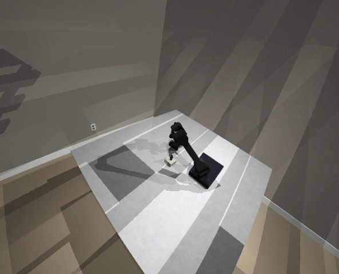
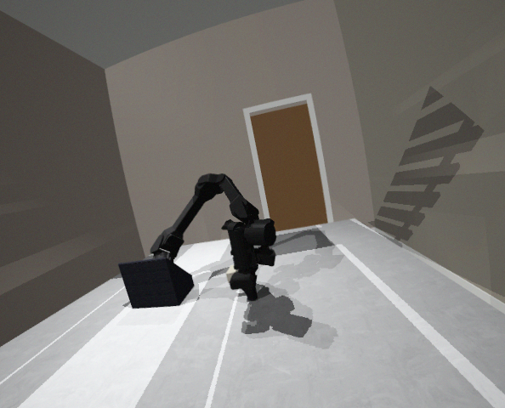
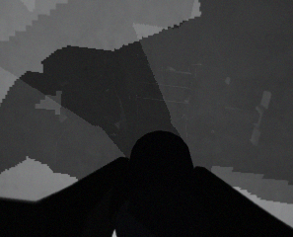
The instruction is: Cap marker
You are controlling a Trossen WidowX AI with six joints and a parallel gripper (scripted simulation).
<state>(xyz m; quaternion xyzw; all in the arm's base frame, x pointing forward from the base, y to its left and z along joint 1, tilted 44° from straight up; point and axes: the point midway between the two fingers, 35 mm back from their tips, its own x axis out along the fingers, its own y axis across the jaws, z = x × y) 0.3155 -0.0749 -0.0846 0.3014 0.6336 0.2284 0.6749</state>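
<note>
Now: the holder block 16 cm to the left of my gripper tip and 5 cm behind it. From my gripper tip the other things lie so: dark cap 1 cm above.
</note>
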